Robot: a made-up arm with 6 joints. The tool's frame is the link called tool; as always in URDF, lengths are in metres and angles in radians. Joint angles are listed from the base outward.
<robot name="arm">
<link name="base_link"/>
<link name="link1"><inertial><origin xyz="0.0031 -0.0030 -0.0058"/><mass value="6.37"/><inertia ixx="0.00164" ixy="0" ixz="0" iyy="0.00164" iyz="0" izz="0.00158"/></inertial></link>
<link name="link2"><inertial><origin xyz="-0.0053 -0.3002 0.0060"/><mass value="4.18"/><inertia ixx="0.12" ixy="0" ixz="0" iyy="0.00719" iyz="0" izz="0.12"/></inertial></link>
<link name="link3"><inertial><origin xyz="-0.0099 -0.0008 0.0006"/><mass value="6.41"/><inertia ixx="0.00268" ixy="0" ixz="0" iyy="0.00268" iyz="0" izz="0.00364"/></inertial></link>
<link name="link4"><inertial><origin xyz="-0.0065 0.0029 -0.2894"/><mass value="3.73"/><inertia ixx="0.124" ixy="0" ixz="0" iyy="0.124" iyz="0" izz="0.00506"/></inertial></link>
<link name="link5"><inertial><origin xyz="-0.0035 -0.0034 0.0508"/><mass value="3.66"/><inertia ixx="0.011" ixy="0" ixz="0" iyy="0.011" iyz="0" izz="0.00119"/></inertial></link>
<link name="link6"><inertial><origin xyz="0.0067 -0.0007 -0.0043"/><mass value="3.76"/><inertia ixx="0.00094" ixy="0" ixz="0" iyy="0.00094" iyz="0" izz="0.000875"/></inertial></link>
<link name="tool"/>
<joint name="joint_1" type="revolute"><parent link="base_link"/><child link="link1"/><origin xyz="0 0 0.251"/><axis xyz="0 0 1"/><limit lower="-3.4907" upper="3.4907"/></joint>
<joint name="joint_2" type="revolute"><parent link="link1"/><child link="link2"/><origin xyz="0 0 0" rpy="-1.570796 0 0"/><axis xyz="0 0 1"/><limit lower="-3.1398" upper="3.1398"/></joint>
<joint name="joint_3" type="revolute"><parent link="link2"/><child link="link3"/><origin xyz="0 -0.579 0" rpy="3.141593 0 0"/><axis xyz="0 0 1"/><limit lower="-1.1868" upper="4.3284"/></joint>
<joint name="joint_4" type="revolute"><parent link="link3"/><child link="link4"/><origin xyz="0 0 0" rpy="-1.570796 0 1.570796"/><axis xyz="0 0 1"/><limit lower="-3.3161" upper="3.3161"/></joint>
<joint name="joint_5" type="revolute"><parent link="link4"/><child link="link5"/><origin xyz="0 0 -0.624" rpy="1.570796 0 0"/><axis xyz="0 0 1"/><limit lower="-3.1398" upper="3.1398"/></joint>
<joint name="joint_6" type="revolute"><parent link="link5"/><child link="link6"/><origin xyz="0 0 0.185" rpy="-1.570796 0 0"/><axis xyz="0 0 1"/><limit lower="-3.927" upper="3.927"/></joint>
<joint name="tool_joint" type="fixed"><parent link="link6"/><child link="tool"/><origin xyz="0 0 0" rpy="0 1.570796 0"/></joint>
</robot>
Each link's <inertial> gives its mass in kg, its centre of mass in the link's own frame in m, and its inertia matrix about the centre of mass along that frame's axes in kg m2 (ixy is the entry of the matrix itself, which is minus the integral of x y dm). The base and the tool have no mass. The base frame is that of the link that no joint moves.
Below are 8 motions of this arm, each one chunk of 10 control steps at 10 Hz.
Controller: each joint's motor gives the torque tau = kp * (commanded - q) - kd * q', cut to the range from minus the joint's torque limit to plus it. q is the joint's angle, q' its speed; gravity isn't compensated. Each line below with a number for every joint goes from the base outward.
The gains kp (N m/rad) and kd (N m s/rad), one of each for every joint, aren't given. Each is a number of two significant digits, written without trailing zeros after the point. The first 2 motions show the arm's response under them.
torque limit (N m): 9 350 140 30 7.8 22
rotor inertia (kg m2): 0.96 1.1 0.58 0.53 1 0.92
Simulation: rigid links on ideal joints. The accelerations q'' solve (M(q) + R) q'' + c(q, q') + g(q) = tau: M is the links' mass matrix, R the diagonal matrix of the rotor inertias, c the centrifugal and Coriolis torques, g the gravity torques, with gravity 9.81 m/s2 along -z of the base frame. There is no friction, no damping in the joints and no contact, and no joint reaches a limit. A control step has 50 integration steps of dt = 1/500 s. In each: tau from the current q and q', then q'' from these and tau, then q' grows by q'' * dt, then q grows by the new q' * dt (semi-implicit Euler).
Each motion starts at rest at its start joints. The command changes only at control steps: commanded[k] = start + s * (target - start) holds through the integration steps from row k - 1 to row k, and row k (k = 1, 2, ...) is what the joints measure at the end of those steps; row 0 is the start. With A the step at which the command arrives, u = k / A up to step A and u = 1 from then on. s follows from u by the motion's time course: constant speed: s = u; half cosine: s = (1 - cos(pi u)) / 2; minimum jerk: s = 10 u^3 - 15 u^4 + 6 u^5; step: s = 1 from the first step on.
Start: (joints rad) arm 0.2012 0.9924 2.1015 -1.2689 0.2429 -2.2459
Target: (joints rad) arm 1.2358 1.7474 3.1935 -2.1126 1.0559 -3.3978
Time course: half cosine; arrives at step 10
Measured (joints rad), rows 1 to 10:
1: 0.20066 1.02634 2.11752 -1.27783 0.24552 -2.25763
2: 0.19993 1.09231 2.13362 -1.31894 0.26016 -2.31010
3: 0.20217 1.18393 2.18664 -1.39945 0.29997 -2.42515
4: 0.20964 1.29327 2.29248 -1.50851 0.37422 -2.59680
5: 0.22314 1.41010 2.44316 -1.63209 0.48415 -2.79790
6: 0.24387 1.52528 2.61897 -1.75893 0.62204 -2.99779
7: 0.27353 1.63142 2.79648 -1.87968 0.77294 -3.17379
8: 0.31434 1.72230 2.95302 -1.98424 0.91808 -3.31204
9: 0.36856 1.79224 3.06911 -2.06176 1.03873 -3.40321
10: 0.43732 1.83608 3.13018 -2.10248 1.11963 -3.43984
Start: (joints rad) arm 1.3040 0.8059 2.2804 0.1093 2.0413 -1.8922
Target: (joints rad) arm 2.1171 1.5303 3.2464 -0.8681 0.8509 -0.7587
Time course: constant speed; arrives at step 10
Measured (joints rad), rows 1 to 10:
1: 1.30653 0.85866 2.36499 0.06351 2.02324 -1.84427
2: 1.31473 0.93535 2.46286 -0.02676 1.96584 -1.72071
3: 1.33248 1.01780 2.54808 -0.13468 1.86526 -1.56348
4: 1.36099 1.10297 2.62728 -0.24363 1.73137 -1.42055
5: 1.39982 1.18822 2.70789 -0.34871 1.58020 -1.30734
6: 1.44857 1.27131 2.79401 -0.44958 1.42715 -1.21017
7: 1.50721 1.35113 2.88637 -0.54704 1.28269 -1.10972
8: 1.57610 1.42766 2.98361 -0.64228 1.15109 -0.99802
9: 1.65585 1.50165 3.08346 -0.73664 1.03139 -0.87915
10: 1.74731 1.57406 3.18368 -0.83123 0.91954 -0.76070
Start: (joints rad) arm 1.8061 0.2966 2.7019 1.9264 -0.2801 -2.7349
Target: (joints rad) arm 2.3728 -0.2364 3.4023 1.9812 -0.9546 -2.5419
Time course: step
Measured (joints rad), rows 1 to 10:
1: 1.82103 0.19731 2.82957 1.98646 -0.32075 -2.65611
2: 1.85235 -0.01954 3.18996 2.02732 -0.43494 -2.52931
3: 1.90499 -0.23361 3.54766 1.97511 -0.61508 -2.46702
4: 1.99143 -0.32666 3.73057 1.91659 -0.82116 -2.48509
5: 2.10399 -0.33678 3.69644 1.91790 -0.98900 -2.53407
6: 2.21269 -0.32820 3.56031 1.95279 -1.08395 -2.56416
7: 2.30697 -0.31575 3.45808 1.97839 -1.10436 -2.56239
8: 2.38894 -0.30512 3.43713 1.98104 -1.07135 -2.54511
9: 2.45850 -0.30256 3.46932 1.96853 -1.01378 -2.53228
10: 2.51244 -0.30608 3.50966 1.95474 -0.95710 -2.53118

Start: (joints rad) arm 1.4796 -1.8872 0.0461 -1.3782 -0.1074 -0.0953
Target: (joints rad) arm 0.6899 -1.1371 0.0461 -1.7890 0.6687 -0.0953
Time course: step
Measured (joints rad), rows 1 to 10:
1: 1.48512 -1.74798 0.14476 -1.55549 -0.06588 -0.09401
2: 1.48216 -1.52002 0.21316 -1.77112 0.05465 -0.09202
3: 1.45649 -1.36744 0.12782 -1.83892 0.25207 -0.09252
4: 1.40112 -1.27260 -0.00402 -1.81549 0.49486 -0.09543
5: 1.31298 -1.21957 -0.09916 -1.78435 0.70319 -0.09831
6: 1.19478 -1.19766 -0.12885 -1.77270 0.83872 -0.09918
7: 1.05220 -1.19475 -0.10657 -1.77231 0.89924 -0.09799
8: 0.89938 -1.20127 -0.06463 -1.77478 0.88535 -0.09608
9: 0.75498 -1.21060 -0.02989 -1.77881 0.81624 -0.09481
10: 0.63048 -1.21808 -0.01337 -1.78385 0.73092 -0.09465

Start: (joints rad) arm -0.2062 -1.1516 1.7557 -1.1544 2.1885 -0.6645
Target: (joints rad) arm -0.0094 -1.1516 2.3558 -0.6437 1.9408 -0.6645
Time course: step
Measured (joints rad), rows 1 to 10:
1: -0.21212 -1.11404 2.01674 -0.97842 2.15200 -0.66452
2: -0.21656 -1.16812 2.32166 -0.70068 2.06705 -0.66534
3: -0.21025 -1.27266 2.53875 -0.55290 1.97256 -0.66652
4: -0.19314 -1.35244 2.64488 -0.50389 1.89833 -0.66699
5: -0.16518 -1.38180 2.64297 -0.50885 1.85902 -0.66643
6: -0.13086 -1.37213 2.57644 -0.54431 1.85428 -0.66555
7: -0.09563 -1.34326 2.50308 -0.58537 1.87386 -0.66506
8: -0.06206 -1.31286 2.45743 -0.61152 1.90401 -0.66498
9: -0.03052 -1.29281 2.44470 -0.61806 1.93258 -0.66500
10: -0.00086 -1.28647 2.45490 -0.61159 1.95187 -0.66499

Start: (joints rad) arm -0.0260 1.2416 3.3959 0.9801 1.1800 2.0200
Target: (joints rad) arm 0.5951 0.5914 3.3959 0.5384 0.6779 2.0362
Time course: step
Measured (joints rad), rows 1 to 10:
1: -0.00197 1.08054 3.37353 0.77276 1.14218 2.02456
2: 0.06746 0.85633 3.40754 0.55340 1.02771 2.03451
3: 0.17319 0.71471 3.50237 0.53962 0.85874 2.04120
4: 0.29979 0.63958 3.59027 0.60516 0.70041 2.04053
5: 0.43057 0.60609 3.62914 0.64139 0.59567 2.03588
6: 0.54958 0.59490 3.61768 0.63472 0.55547 2.03249
7: 0.64481 0.59406 3.58300 0.61129 0.56773 2.03250
8: 0.70971 0.59728 3.55332 0.59249 0.60959 2.03451
9: 0.74309 0.60071 3.54116 0.58544 0.65810 2.03613
10: 0.74783 0.60223 3.54403 0.58779 0.69688 2.03627

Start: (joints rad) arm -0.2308 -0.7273 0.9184 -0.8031 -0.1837 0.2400
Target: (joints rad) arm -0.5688 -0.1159 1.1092 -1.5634 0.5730 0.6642
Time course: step
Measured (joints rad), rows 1 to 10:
1: -0.23858 -0.57175 1.15472 -1.00311 -0.14179 0.36214
2: -0.28765 -0.41004 1.24861 -1.39976 -0.01901 0.63511
3: -0.41063 -0.29026 1.16580 -1.62638 0.18045 0.80597
4: -0.52636 -0.19136 1.05008 -1.65535 0.41808 0.79312
5: -0.58476 -0.11559 0.95953 -1.59505 0.61678 0.68863
6: -0.61586 -0.06850 0.91441 -1.55507 0.74174 0.61150
7: -0.63269 -0.04859 0.91340 -1.55074 0.79108 0.60662
8: -0.63598 -0.04889 0.94055 -1.55703 0.76751 0.64482
9: -0.62679 -0.06077 0.97655 -1.56094 0.69756 0.67829
10: -0.60883 -0.07643 1.00744 -1.56248 0.61795 0.68458

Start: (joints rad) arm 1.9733 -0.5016 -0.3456 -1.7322 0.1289 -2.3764
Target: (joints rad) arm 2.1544 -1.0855 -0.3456 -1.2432 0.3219 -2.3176
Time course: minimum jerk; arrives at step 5
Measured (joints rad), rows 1 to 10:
1: 1.97529 -0.51889 -0.40371 -1.71447 0.13089 -2.37465
2: 1.98722 -0.58393 -0.50538 -1.62941 0.14331 -2.36476
3: 2.01285 -0.71953 -0.57258 -1.47608 0.17635 -2.34315
4: 2.04561 -0.88319 -0.56941 -1.32655 0.22937 -2.31792
5: 2.07843 -1.00747 -0.51498 -1.24963 0.28763 -2.30363
6: 2.10899 -1.07969 -0.46188 -1.23797 0.33374 -2.30535
7: 2.13610 -1.11707 -0.44234 -1.24761 0.35859 -2.31474
8: 2.15864 -1.13354 -0.45324 -1.25524 0.36242 -2.32124
9: 2.17588 -1.13828 -0.47587 -1.25873 0.35149 -2.32114
10: 2.18742 -1.13806 -0.49426 -1.26061 0.33414 -2.31741

